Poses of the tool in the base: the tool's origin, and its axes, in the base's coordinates. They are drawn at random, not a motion.
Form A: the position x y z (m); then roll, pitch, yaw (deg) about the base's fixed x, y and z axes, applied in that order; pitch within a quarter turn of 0, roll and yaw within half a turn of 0.
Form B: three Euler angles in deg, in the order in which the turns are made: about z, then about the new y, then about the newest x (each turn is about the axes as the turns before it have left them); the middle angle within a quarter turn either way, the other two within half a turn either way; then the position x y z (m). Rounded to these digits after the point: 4 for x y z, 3 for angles.
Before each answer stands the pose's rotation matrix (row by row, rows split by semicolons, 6 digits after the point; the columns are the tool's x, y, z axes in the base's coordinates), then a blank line. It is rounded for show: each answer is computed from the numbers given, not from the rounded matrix.
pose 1, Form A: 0.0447 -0.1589 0.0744 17.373 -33.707 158.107
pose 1, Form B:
-0.771892 -0.202112 0.602771; 0.310189 -0.947339 0.079572; 0.554946 0.248394 0.793937

158.107 -33.707 17.373 0.0447 -0.1589 0.0744
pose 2, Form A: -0.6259 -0.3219 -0.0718 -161.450 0.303 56.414
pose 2, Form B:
0.553180 0.788845 -0.267795; 0.833045 -0.525849 0.171810; -0.005288 -0.318128 -0.948033

56.414 0.303 -161.450 -0.6259 -0.3219 -0.0718
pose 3, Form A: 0.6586 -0.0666 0.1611 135.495 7.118 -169.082
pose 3, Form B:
-0.974332 -0.220368 -0.045993; -0.187944 0.683828 0.705022; -0.123913 0.695569 -0.707693

-169.082 7.118 135.495 0.6586 -0.0666 0.1611
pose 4, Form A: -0.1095 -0.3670 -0.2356 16.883 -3.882 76.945
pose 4, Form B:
0.225368 -0.936609 0.268278; 0.971919 0.196997 -0.128711; 0.067702 0.289752 0.954704

76.945 -3.882 16.883 -0.1095 -0.3670 -0.2356
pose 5, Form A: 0.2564 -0.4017 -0.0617 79.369 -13.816 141.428
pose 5, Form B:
-0.759205 0.068474 0.647239; 0.605458 -0.290572 0.740937; 0.238805 0.954400 0.179146

141.428 -13.816 79.369 0.2564 -0.4017 -0.0617
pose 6, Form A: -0.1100 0.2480 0.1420 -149.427 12.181 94.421
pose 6, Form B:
-0.075349 0.866693 -0.493119; 0.974577 -0.040635 -0.220335; -0.211001 -0.497184 -0.841598

94.421 12.181 -149.427 -0.1100 0.2480 0.1420
